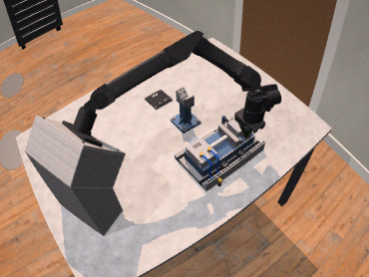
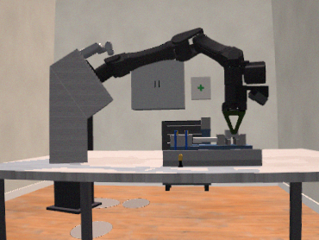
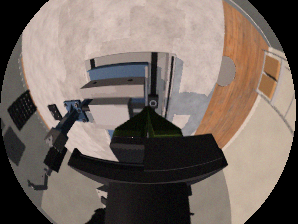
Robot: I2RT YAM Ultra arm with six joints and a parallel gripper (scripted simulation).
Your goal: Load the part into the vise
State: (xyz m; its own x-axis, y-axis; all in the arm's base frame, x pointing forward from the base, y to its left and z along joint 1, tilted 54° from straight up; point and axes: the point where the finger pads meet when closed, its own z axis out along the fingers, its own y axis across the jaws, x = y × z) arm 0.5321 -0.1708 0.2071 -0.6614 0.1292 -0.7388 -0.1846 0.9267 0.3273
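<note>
Now: the grey part 2 cm behind my hand, 5 cm to the left of it and 1 cm below it. Round my hand: fixed jaw (1 cm ahead, 6 cm to the left, 3 cm below); then moving jaw (5 cm behind, 4 cm to the left, 3 cm below); then air cylinder rod (10 cm behind, 3 cm to the left, 3 cm below).
</note>
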